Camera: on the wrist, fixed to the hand. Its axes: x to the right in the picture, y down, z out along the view.
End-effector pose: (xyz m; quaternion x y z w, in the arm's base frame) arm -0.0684 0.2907 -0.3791 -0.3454 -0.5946 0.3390 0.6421
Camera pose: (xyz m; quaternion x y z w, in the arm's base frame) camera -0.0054 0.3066 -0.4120 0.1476 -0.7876 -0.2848 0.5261
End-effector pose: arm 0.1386 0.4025 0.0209 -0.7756 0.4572 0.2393 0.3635
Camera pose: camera 0.1104 0.3414 0.0487 -0.8639 -0.3489 0.0808 0.3540
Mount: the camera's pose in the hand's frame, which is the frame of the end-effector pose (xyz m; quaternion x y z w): 0.0000 0.0347 -0.0640 -0.1599 -0.1446 -0.7210 0.6586
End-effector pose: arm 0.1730 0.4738 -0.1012 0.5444 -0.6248 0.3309 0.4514
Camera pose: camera 0.1521 0.5383 -0.0746 0.7847 -0.1372 -0.2861 0.5326
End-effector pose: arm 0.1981 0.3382 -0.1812 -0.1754 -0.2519 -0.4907 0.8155
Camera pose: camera 0.2442 0.3199 -0.2345 -0.1352 -0.3318 -0.9260 0.1188
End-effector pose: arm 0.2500 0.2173 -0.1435 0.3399 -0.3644 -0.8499 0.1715
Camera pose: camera 0.2965 0.1617 -0.1502 -0.3362 -0.1162 0.7908 0.4981
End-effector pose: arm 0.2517 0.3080 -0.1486 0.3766 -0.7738 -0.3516 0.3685
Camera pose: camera 0.2939 0.3072 -0.0893 -0.6961 0.2352 0.6754 0.0625
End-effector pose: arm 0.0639 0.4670 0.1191 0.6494 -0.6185 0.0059 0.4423
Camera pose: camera 0.0704 0.5097 0.1777 0.8038 -0.0040 -0.5078 0.3100
